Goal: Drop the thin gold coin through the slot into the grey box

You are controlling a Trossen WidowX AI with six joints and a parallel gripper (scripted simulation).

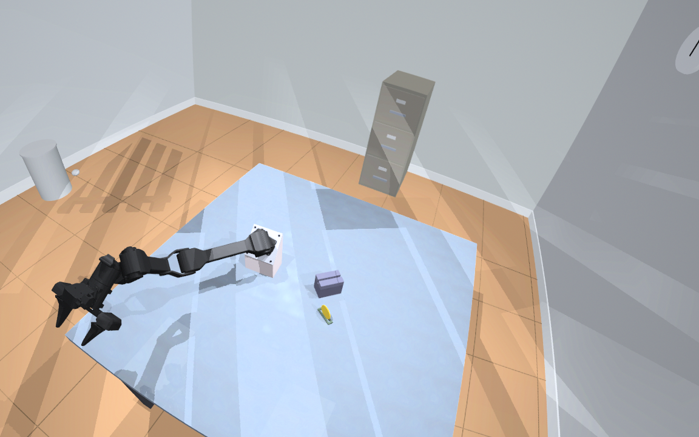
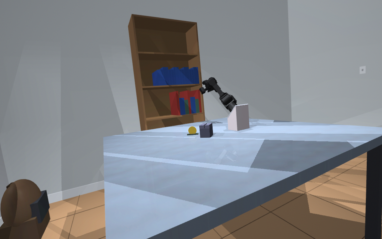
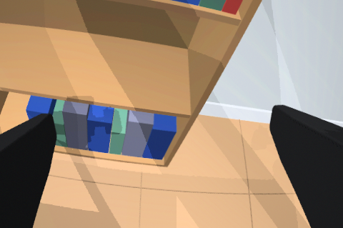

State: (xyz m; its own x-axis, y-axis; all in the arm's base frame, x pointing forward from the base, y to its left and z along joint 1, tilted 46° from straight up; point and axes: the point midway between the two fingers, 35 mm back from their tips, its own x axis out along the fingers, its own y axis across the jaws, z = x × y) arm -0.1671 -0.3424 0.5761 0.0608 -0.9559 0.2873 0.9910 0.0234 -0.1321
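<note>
Now: the gold coin 450 mm ahead of my gripper tip, 590 mm to the left of it and 270 mm below it.
</note>
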